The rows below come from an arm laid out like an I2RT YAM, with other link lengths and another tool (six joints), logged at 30 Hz.
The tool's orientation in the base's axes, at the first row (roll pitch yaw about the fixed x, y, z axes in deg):
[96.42, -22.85, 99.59]
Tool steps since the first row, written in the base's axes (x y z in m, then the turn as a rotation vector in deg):
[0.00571, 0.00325, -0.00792, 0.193, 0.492, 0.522]
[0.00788, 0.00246, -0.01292, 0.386, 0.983, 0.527]
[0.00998, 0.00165, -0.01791, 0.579, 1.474, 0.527]
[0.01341, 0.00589, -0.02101, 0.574, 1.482, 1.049]
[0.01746, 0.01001, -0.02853, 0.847, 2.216, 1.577]
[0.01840, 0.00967, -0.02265, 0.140, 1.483, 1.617]
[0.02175, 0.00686, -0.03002, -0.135, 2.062, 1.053]
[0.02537, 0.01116, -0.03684, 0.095, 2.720, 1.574]
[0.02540, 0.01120, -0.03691, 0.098, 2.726, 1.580]
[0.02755, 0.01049, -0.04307, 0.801, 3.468, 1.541]
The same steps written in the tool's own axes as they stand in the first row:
[-0.00100, -0.00743, 0.00705, 0.620, 0.334, 0.236]
[-0.00399, -0.01135, 0.00951, 1.039, 0.194, 0.526]
[-0.00699, -0.01526, 0.01190, 1.455, 0.050, 0.816]
[-0.00487, -0.01903, 0.01643, 1.666, 0.525, 0.759]
[-0.00466, -0.02670, 0.02201, 2.496, 0.790, 1.123]
[-0.00283, -0.02103, 0.02224, 1.954, 0.969, 0.279]
[-0.00876, -0.02618, 0.02568, 2.303, 0.195, 0.190]
[-0.00806, -0.03335, 0.03080, 3.068, 0.474, 0.497]
[-0.00806, -0.03342, 0.03084, 3.075, 0.478, 0.501]
[-0.01142, -0.03843, 0.03342, 3.627, 0.296, 1.343]

